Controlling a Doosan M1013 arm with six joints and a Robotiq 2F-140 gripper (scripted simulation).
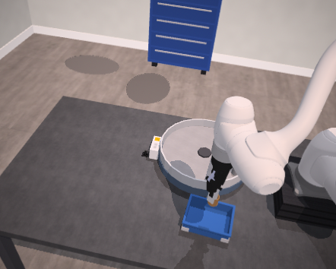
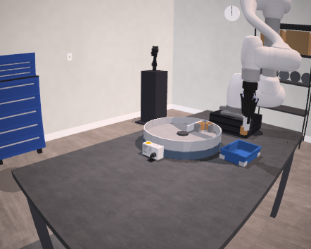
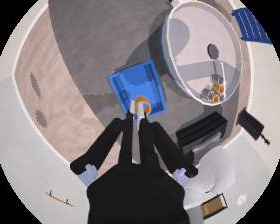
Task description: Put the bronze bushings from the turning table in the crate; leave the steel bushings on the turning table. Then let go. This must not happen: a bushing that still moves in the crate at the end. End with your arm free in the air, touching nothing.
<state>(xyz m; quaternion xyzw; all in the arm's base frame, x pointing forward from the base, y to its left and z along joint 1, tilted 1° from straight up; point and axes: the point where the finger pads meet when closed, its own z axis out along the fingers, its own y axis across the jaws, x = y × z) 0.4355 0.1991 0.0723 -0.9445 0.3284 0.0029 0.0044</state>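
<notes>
The blue crate is 10 mm behind my hand, 10 mm to the right of it and 160 mm below it. From my hand the other things lie so: round turning table 20 mm ahead, 350 mm to the right, 130 mm below.
</notes>
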